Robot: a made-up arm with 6 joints. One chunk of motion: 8 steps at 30 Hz.
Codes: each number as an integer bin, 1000 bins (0 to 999) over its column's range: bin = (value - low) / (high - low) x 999, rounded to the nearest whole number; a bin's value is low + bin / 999 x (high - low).
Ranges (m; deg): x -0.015..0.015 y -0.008..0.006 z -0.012..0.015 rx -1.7..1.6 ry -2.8..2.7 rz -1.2..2
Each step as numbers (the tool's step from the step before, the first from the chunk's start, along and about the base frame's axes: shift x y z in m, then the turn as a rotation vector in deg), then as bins.
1 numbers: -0.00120 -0.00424 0.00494 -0.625 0.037 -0.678
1 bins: 460 268 627 325 515 163
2 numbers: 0.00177 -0.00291 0.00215 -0.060 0.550 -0.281
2 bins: 558 363 524 496 608 287
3 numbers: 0.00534 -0.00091 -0.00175 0.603 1.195 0.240
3 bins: 677 506 379 697 726 450
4 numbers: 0.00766 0.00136 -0.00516 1.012 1.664 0.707
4 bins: 755 668 253 821 811 595
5 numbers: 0.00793 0.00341 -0.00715 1.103 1.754 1.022
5 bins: 764 814 179 849 827 694
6 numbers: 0.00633 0.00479 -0.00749 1.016 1.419 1.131
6 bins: 710 913 167 822 766 728
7 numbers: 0.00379 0.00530 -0.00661 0.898 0.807 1.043
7 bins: 626 949 199 786 655 700
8 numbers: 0.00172 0.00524 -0.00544 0.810 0.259 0.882
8 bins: 557 945 243 760 556 650
